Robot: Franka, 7 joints.
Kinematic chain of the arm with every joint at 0, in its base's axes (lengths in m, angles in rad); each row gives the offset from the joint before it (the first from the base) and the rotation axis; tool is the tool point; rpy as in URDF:
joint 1: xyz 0 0 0.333 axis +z
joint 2: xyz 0 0 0 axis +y
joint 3: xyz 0 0 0.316 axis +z
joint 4: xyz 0.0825 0 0 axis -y
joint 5: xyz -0.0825 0 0.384 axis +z
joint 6: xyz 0 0 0 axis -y
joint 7: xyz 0.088 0 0 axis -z
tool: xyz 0 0 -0.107 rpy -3.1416 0 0
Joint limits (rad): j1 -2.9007..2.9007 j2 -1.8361..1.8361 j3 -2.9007..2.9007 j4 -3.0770..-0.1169 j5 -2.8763..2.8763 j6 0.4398..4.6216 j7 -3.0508..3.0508
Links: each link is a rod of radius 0.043 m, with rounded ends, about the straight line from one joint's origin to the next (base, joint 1, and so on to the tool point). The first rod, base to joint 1, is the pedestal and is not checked.
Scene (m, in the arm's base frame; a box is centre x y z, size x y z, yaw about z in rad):
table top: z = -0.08
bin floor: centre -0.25 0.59 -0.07 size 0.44 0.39 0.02 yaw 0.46
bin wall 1: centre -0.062 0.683 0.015 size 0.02 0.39 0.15 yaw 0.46
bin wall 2: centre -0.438 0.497 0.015 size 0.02 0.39 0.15 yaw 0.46
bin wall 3: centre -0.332 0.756 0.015 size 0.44 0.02 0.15 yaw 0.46
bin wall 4: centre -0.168 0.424 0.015 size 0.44 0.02 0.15 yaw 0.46
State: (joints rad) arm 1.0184 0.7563 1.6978 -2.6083 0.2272 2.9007 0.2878
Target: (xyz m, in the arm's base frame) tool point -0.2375 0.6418 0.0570
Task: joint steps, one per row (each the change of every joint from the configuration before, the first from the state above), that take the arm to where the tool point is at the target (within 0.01 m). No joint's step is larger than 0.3 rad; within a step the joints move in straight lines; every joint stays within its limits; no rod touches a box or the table.
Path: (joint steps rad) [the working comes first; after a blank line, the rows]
Joints at the target: 1.1120 1.4621 1.0205 -1.6262 0.2531 2.9782 0.2878
Straight joint move there: clear.

1: 0.0234 0.1765 -0.1693 0.2455 0.0065 0.0194 0.0000
2: 0.0234 0.1764 -0.1693 0.2455 0.0064 0.0194 0.0000
3: 0.0234 0.1765 -0.1693 0.2455 0.0065 0.0193 0.0000
4: 0.0234 0.1764 -0.1694 0.2456 0.0065 0.0194 0.0000

